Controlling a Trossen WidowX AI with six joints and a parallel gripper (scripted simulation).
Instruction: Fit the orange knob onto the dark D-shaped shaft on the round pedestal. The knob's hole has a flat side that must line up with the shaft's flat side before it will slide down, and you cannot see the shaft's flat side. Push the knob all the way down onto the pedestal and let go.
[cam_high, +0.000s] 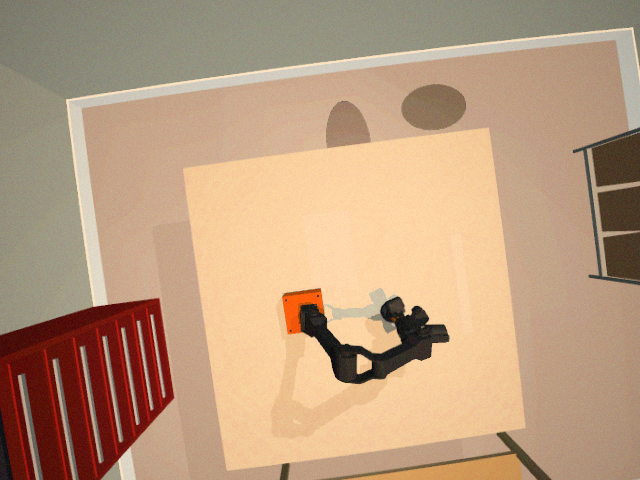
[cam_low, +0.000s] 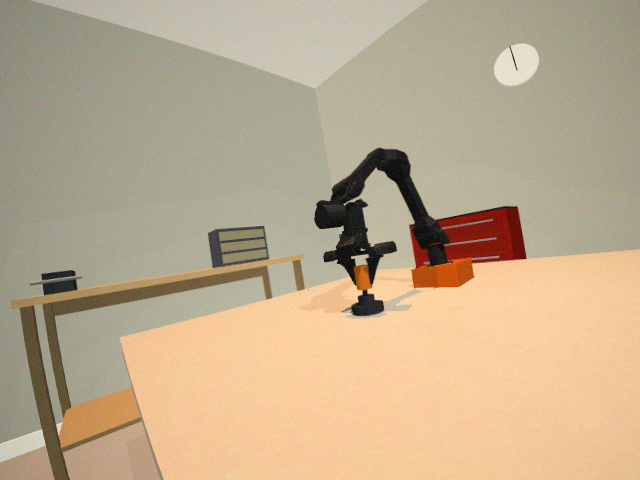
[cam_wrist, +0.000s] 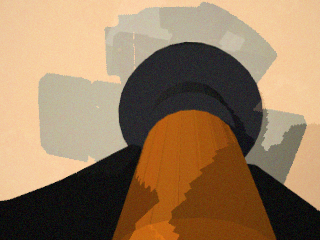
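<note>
My gripper tip is now 2 cm below the orange knob. Also, from my gripper tip: dark round pedestal 4 cm below.
</note>
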